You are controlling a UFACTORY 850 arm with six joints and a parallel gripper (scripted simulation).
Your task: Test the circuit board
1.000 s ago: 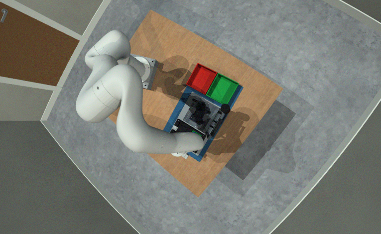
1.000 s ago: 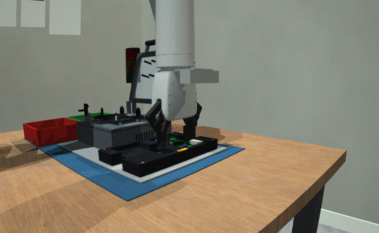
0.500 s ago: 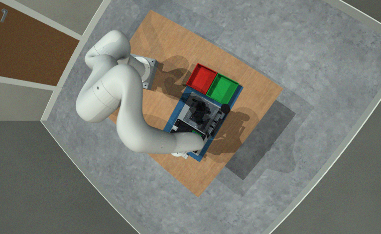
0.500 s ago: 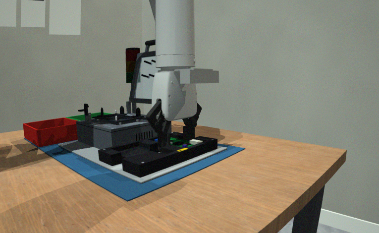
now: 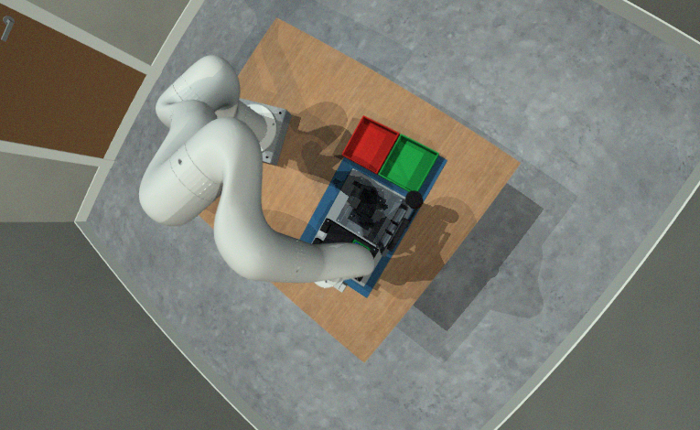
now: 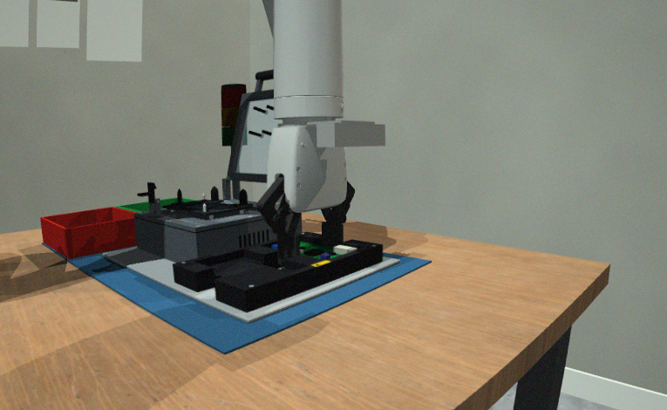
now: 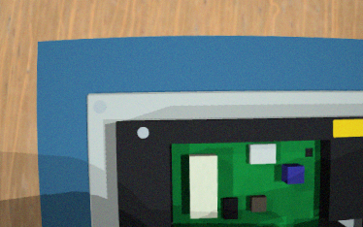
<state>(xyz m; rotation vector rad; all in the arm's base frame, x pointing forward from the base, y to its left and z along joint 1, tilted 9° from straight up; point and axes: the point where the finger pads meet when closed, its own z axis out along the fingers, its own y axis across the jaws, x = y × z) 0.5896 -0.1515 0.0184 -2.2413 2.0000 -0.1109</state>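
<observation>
Now: hand right at the green circuit board. The rest, counted from my hand: black hook (130 mm behind, 210 mm to the left, 60 mm above); then see-through lid (60 mm ahead, 180 mm to the left, 160 mm above); then green bin (40 mm behind, 370 mm to the left, 10 mm below).
</observation>
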